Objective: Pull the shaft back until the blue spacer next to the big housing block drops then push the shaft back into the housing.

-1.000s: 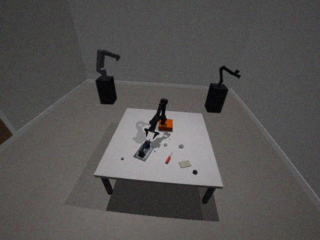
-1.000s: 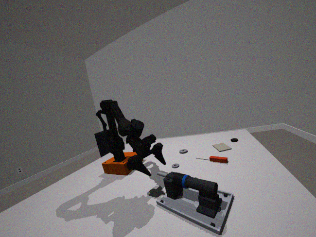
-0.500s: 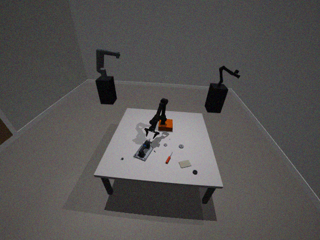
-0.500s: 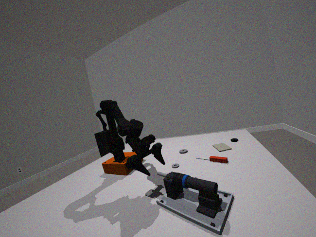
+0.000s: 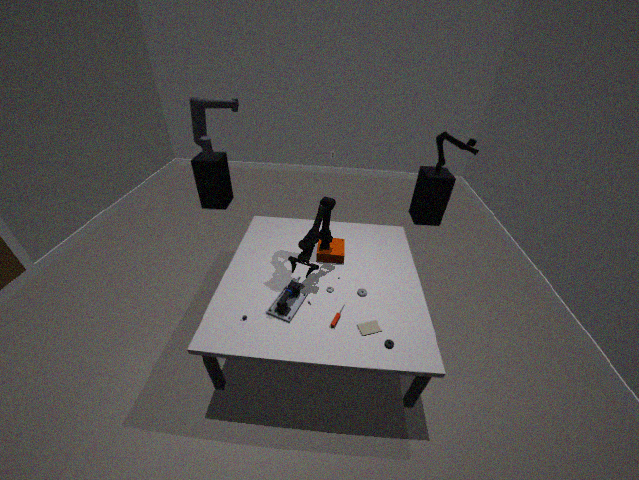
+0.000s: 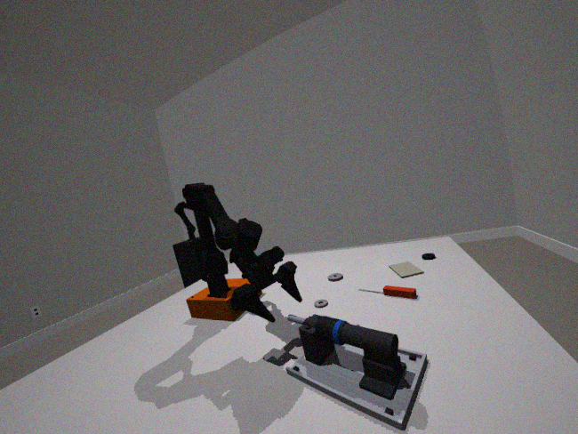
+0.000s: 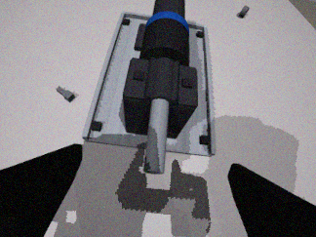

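Now: gripper tip 70 mm short of the grey shaft, 30 mm to the left of it and 20 mm above it. Also, from my gripper tip: black ring 520 mm to the left, 380 mm ahead, 90 mm below; then beige tile 420 mm to the left, 280 mm ahead, 90 mm below; then blue spacer 130 mm ahead, 50 mm to the right, 20 mm below.
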